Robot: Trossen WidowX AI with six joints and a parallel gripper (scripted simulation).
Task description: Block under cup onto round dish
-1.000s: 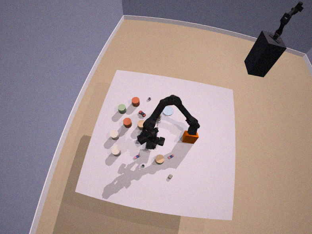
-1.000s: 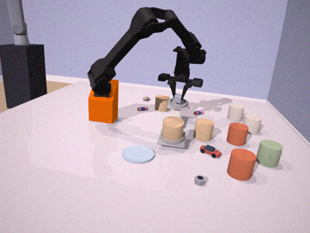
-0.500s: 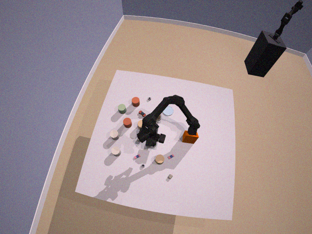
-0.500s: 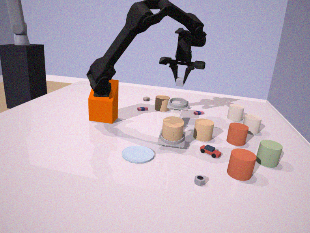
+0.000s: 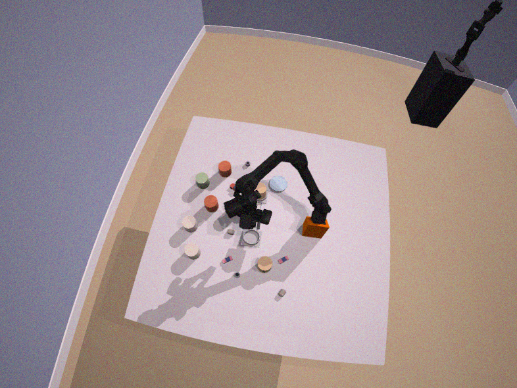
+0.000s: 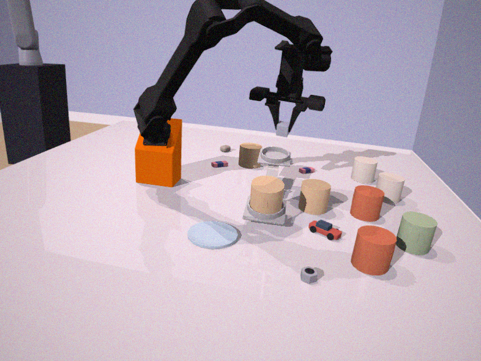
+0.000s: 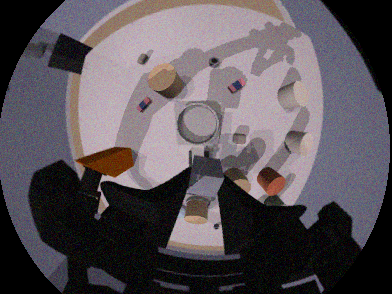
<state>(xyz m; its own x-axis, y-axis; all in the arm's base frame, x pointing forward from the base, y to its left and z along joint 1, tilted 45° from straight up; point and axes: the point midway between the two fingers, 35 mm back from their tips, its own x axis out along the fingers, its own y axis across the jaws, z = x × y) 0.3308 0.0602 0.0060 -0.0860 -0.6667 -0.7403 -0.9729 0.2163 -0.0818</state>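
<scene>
Right now the pale blue round dish is 300 mm to the right of my gripper tip, 160 mm below it and 130 mm behind it. Round my gripper tip: grey block right at my gripper tip; then toy car 240 mm to the right, 150 mm below, 110 mm ahead; then balance 120 mm below, 70 mm to the right, 20 mm behind.
</scene>
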